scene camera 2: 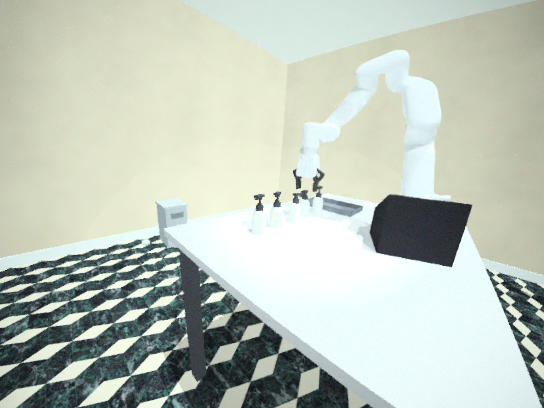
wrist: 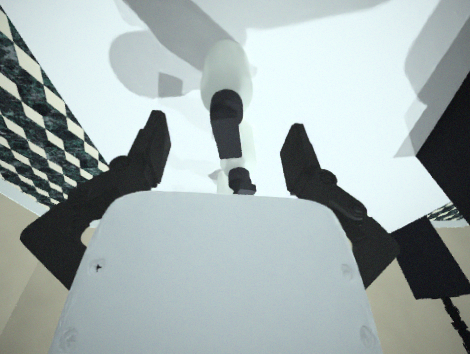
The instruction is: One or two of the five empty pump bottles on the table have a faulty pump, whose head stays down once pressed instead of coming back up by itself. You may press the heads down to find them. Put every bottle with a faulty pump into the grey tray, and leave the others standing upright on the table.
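Places are measured from the arm's base along level axes (x ahead, y left, z up), in centimetres.
Pixels of known places: gripper, between the fingertips: (scene camera 2: 306, 190) (wrist: 228, 133); arm's base, origin of its link: (scene camera 2: 415, 206).
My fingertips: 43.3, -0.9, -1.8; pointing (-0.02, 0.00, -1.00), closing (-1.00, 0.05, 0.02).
Note:
Ahead of a thing's pixels: the offset from my fingertips to its top centre, as dx, dy, dz. "spot": to the spot under its first point. Level surfaces: height alone.
Several whitish pump bottles with black heads stand upright in a row at the table's far side. In the scene view, the nearest bottle {-0.7, +31.1, +1.2} (scene camera 2: 258, 221), the second bottle {-1.1, +22.0, +1.2} (scene camera 2: 276, 217) and the third bottle {-1.8, +10.3, -0.3} (scene camera 2: 294, 212) show most clearly; a fourth bottle {+0.1, +0.4, -0.3} (scene camera 2: 304, 206) is partly hidden, and a fifth bottle {-1.0, -11.1, +1.2} (scene camera 2: 318, 205) stands by the grey tray {-1.6, -28.5, -9.8} (scene camera 2: 343, 209). My gripper (scene camera 2: 307, 188) (wrist: 228, 133) is open and empty, pointing down just above the heads at the far end of the row. In the wrist view, one bottle (wrist: 226, 70) shows between and beyond the fingertips, with another head {spot: -1.9, +9.5, -2.6} (wrist: 241, 181) nearer the palm.
A large black box (scene camera 2: 420, 230) (wrist: 452, 140) stands on the white table {dz -12.8} (scene camera 2: 390, 310) to the right of the bottles. A small grey cabinet (scene camera 2: 172, 216) is beyond the table's left corner. The table's left edge runs near the bottle row, with patterned floor (wrist: 40, 110) beyond it.

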